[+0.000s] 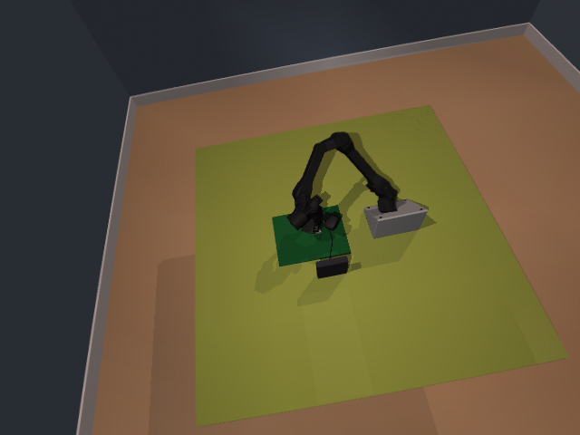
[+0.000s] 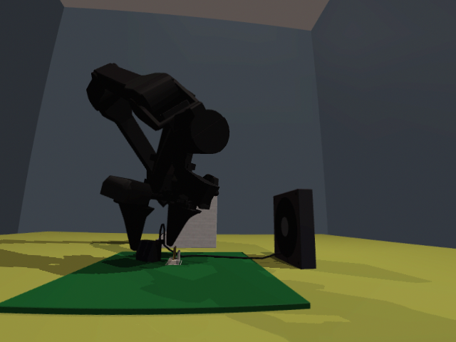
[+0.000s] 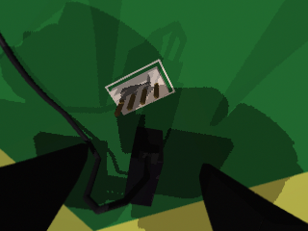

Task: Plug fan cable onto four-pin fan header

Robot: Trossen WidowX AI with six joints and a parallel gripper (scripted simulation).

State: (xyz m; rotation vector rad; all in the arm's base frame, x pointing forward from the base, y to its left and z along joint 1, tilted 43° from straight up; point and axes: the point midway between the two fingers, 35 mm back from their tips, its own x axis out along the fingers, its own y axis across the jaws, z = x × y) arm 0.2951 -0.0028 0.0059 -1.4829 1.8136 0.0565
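Now: the white four-pin header 1 cm ahead of my gripper tip, 4 cm to the left of it and 2 cm below it. Also, from my gripper tip: black fan 3 cm behind, 23 cm to the left, 3 cm above; then green board 4 cm ahead, 5 cm to the left, 4 cm below; then black plug 1 cm to the right.
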